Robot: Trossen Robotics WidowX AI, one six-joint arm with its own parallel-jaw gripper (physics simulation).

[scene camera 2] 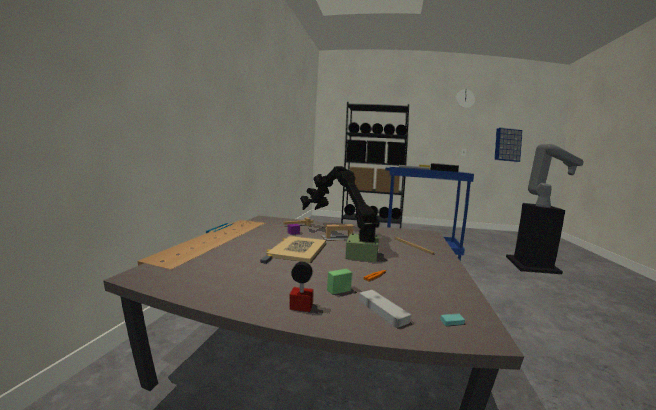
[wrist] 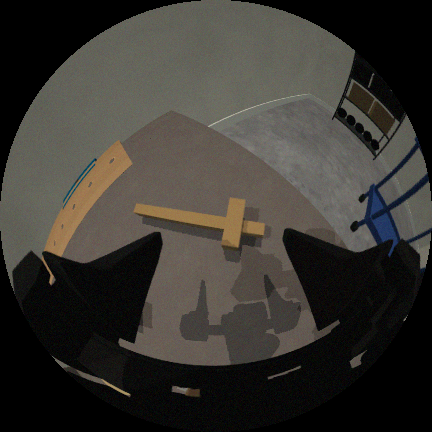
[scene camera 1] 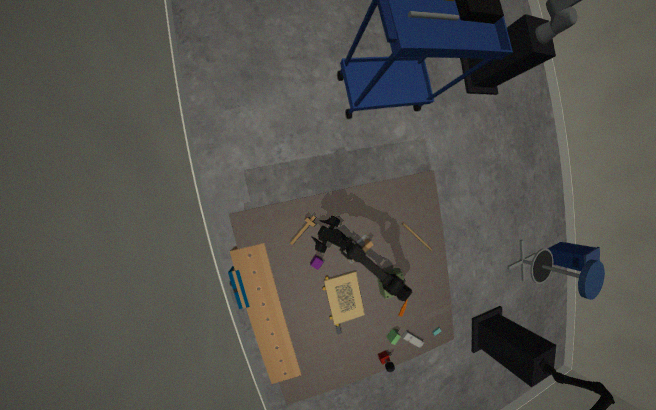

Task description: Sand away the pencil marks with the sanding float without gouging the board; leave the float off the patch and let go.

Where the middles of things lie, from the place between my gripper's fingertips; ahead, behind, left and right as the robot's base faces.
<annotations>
My gripper is now 9 cm above the wooden cross-shaped tool (wrist: 232, 225), 6 cm short of it and 1 cm to the right of it. Also, from my hand: pale wooden board (scene camera 1: 330, 284) 48 cm to the left, 15 cm below, 12 cm behind.
</annotations>
